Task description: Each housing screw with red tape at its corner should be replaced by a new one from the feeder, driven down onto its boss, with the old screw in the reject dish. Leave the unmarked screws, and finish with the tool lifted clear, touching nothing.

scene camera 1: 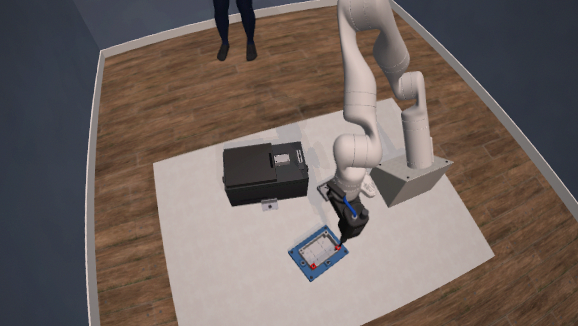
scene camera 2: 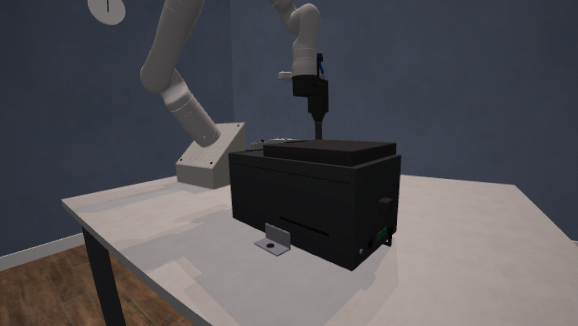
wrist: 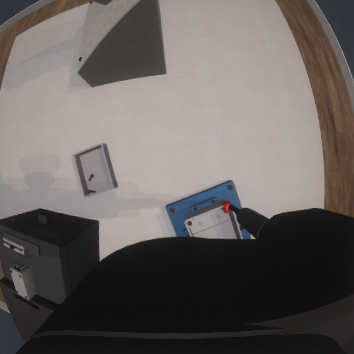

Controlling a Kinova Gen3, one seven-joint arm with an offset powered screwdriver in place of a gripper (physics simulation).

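Pixels of known places: hand at its tool point: [scene camera 1: 339, 245] [wrist: 230, 206]; arm's base at its link origin: [scene camera 1: 419, 164] [scene camera 2: 210, 138].
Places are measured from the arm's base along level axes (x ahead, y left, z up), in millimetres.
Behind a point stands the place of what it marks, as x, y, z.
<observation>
The screwdriver [scene camera 1: 340, 244] @(389, 116, -69) [wrist: 232, 207] @(384, 113, -66) points down with its tip at a red-taped corner [scene camera 1: 337, 248] @(395, 118, -101) [wrist: 227, 205] @(388, 115, -100) of the pale housing [scene camera 1: 320, 249] @(441, 89, -138) [wrist: 212, 229] @(436, 91, -137). Whether the tip touches the screw, or a screw is on the bit, is too small to tell. In scene camera 2 the tip is hidden behind the feeder. A second red-taped corner [scene camera 1: 313, 266] @(495, 139, -96) shows apart from the tool. The housing sits in a blue fixture [scene camera 1: 311, 275] @(508, 157, -140) [wrist: 217, 191] @(369, 110, -140). The grey reject dish [wrist: 111, 171] @(303, -75, -146) holds two dark screws, one near its middle [wrist: 91, 177] @(307, -121, -151) and one near its edge [wrist: 90, 192] @(336, -130, -154).
The black feeder [scene camera 1: 248, 166] @(564, -235, 11) [scene camera 2: 295, 200] @(531, -320, -70) [wrist: 81, 255] @(433, -132, -72) stands on the table beside the fixture, with a small metal bracket [scene camera 1: 270, 205] @(531, -142, -151) [scene camera 2: 278, 242] @(493, -313, -152) at its side. The arm's grey wedge base [scene camera 1: 412, 185] @(76, 58, -7) [scene camera 2: 196, 176] @(28, -100, -123) [wrist: 130, 50] @(123, 4, -63) stands on the table. A person's legs [scene camera 1: 235, 25] show beyond the table.
</observation>
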